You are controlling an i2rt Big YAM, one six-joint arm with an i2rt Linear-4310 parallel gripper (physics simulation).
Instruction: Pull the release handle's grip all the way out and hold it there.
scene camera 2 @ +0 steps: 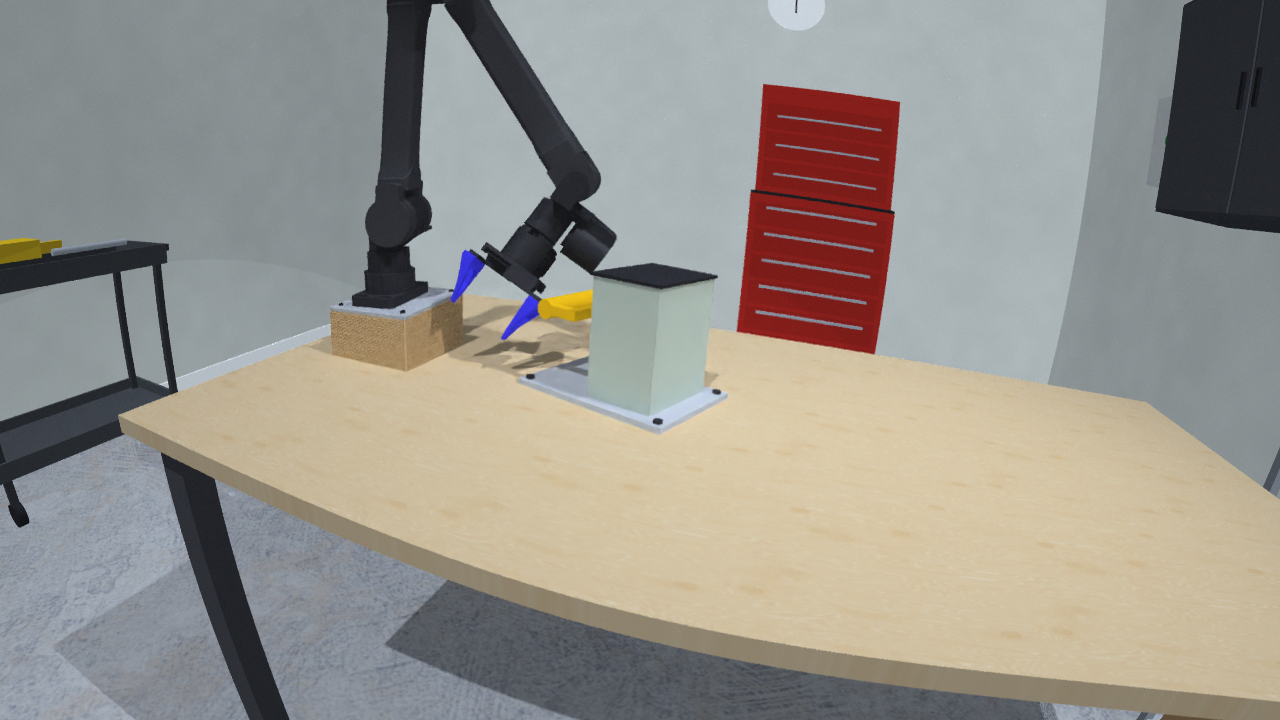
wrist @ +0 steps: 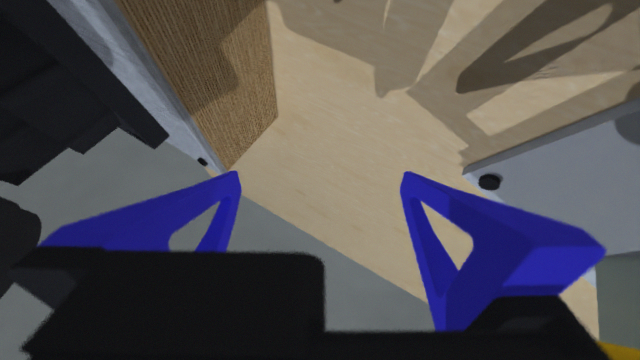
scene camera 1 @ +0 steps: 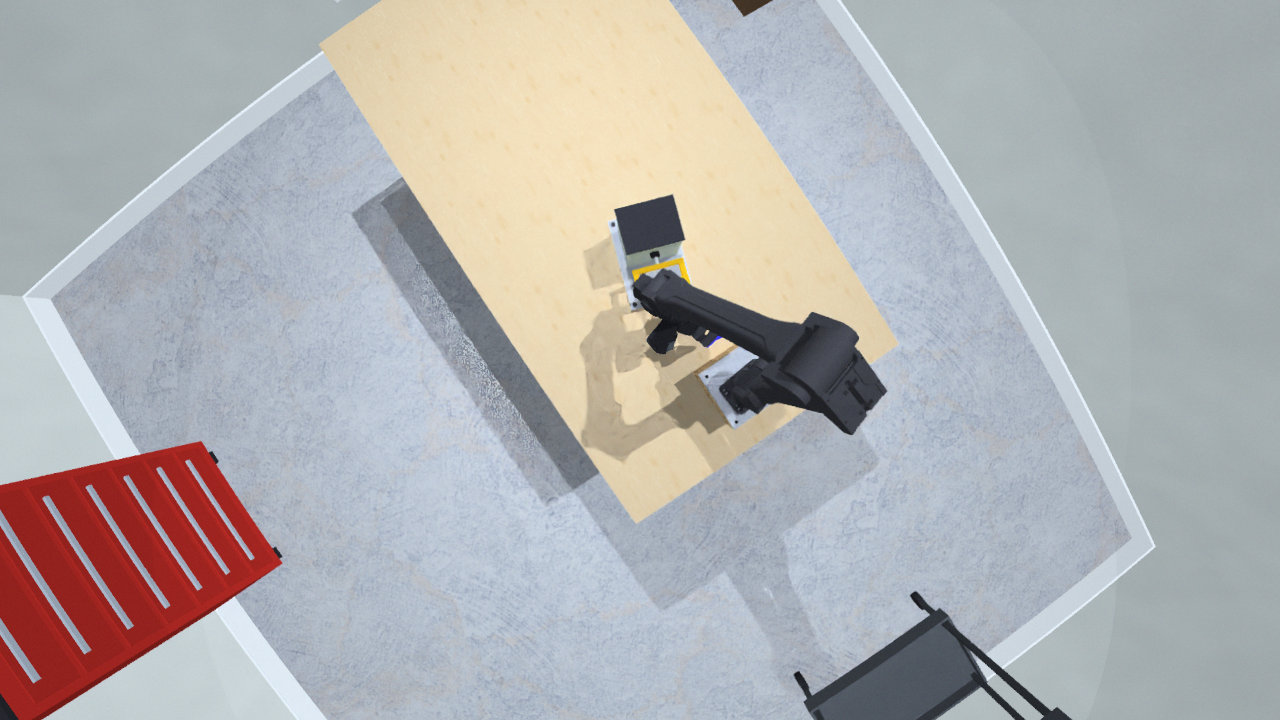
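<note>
The release handle's yellow grip (scene camera 1: 683, 267) (scene camera 2: 568, 306) stands out from the front of a pale box with a black top (scene camera 1: 648, 223) (scene camera 2: 624, 340); a short rod shows between them in scene camera 1. The arm covers part of the grip there. A yellow corner of the grip (wrist: 620, 352) shows at the lower right in the wrist view. My gripper (scene camera 2: 478, 318) (wrist: 320, 180) is open and empty, with its blue fingers pointing down toward the arm's base. It is on the base side of the grip; one finger looks close beside the grip's end, but contact cannot be told.
The box stands on a bolted metal plate (scene camera 2: 687, 410) (wrist: 560, 205) on the wooden table (scene camera 1: 537, 134) (scene camera 2: 805, 555). The arm's wooden base block (scene camera 2: 389, 340) (wrist: 245, 75) stands near the fingers. A red tool cabinet (scene camera 1: 134, 555) (scene camera 2: 819, 232) and a dark cart (scene camera 1: 904, 671) (scene camera 2: 80, 264) stand beyond the table.
</note>
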